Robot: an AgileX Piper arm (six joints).
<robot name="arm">
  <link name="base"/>
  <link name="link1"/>
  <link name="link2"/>
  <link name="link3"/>
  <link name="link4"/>
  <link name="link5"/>
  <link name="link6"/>
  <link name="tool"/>
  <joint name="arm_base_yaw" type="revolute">
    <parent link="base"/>
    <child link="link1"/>
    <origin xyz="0 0 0.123"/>
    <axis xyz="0 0 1"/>
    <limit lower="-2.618" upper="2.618"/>
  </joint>
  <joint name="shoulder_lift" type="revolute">
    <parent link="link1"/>
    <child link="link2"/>
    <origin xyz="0 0 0"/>
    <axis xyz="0 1 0"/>
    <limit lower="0" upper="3.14"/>
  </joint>
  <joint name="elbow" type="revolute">
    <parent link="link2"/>
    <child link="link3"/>
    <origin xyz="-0.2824 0 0.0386"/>
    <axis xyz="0 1 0"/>
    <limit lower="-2.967" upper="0"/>
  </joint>
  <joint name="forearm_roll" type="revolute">
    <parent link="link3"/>
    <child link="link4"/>
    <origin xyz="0.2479 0 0.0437"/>
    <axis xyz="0.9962 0 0.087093"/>
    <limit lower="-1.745" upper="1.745"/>
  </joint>
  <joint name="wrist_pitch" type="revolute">
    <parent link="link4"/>
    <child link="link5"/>
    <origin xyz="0 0 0"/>
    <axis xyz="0 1 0"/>
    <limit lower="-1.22" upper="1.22"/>
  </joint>
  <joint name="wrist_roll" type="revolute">
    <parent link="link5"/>
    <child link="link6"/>
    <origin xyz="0.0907 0 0.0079"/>
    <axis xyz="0.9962 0 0.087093"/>
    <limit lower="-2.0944" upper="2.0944"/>
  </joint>
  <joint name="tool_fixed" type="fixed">
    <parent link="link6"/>
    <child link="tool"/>
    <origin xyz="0 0 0" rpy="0 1.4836 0"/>
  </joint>
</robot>
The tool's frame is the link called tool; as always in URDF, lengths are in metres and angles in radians.
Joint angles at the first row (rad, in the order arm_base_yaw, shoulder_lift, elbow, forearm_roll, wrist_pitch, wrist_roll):
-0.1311 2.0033 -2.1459 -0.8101 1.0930 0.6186
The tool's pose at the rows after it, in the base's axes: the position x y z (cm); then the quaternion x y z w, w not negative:
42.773 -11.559 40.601 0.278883 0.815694 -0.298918 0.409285
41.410 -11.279 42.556 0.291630 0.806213 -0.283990 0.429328
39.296 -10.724 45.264 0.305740 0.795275 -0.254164 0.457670
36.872 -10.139 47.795 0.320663 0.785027 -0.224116 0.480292
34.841 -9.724 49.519 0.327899 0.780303 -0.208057 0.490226
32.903 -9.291 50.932 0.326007 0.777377 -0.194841 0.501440
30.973 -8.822 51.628 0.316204 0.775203 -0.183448 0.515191
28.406 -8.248 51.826 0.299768 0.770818 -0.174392 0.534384
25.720 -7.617 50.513 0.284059 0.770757 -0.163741 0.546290
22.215 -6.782 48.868 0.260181 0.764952 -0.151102 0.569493
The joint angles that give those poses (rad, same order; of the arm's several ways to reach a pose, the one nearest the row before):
-0.1311 1.9812 -2.1459 -0.8062 1.1035 0.6256
-0.1311 1.9334 -2.1459 -0.7876 1.1057 0.6369
-0.1311 1.8620 -2.1459 -0.7411 1.1057 0.6429
-0.1311 1.7892 -2.1459 -0.6923 1.1195 0.6474
-0.1311 1.7342 -2.1459 -0.6606 1.1436 0.6370
-0.1311 1.6771 -2.1310 -0.6318 1.1503 0.6186
-0.1311 1.5993 -2.0568 -0.6113 1.1164 0.6110
-0.1311 1.4844 -1.9195 -0.6021 1.0458 0.6116
-0.1311 1.3475 -1.7159 -0.5996 0.9530 0.6333
-0.1311 1.1822 -1.4936 -0.5995 0.8378 0.6463

